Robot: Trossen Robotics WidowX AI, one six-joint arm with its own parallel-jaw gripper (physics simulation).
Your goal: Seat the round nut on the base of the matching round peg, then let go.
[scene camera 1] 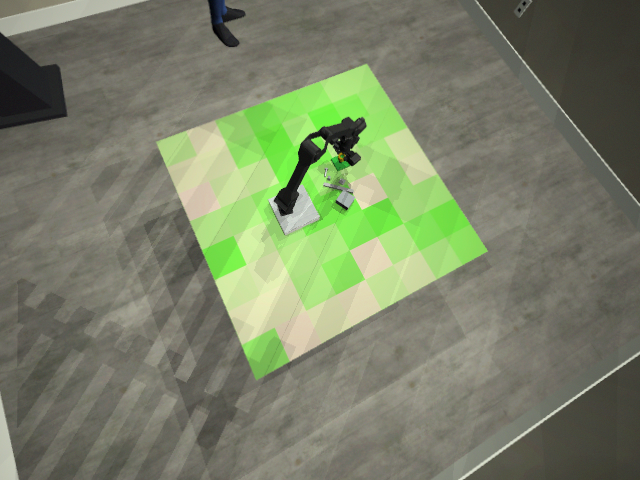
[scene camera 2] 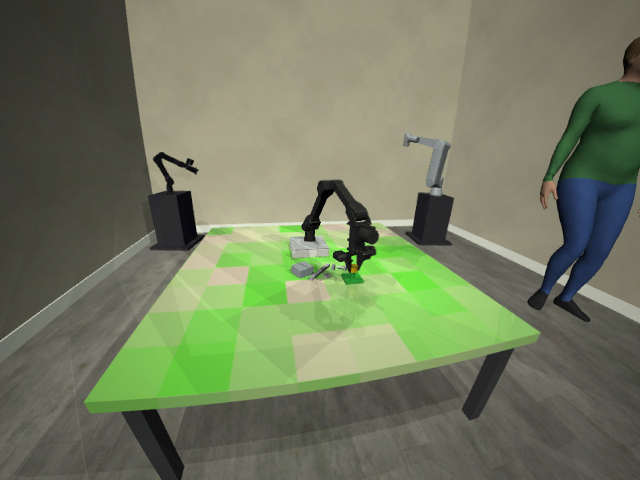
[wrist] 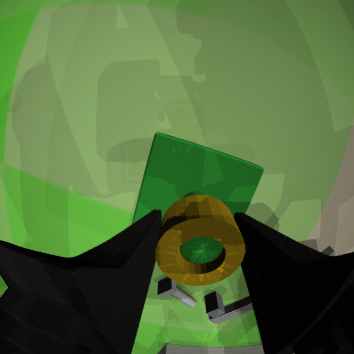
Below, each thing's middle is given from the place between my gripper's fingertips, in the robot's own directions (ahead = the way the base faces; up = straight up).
My gripper is now 1 cm above the green peg base [wrist: 175,168]. The rest, counted from my hand: round nut [wrist: 196,215]: 1 cm above.
